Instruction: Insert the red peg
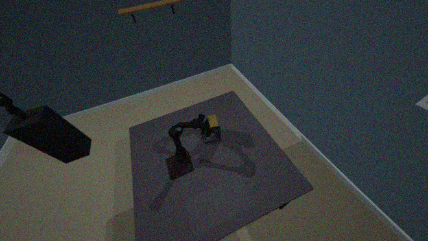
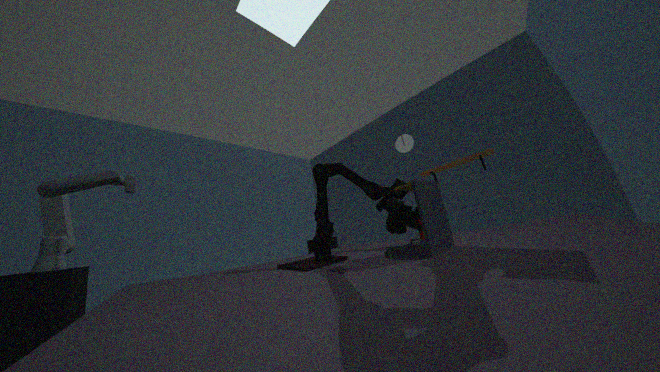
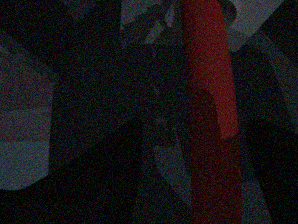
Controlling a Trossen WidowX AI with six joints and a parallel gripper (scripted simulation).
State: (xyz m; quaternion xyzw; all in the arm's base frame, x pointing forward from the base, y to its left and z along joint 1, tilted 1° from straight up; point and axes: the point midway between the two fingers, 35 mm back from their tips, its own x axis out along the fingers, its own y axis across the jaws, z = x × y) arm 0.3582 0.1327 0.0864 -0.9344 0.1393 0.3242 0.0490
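Now: gripper tip 3 cm past the red peg and 1 cm to the right of it. Also, from my gripper tip: yellow roof 14 cm above, 1 cm behind.
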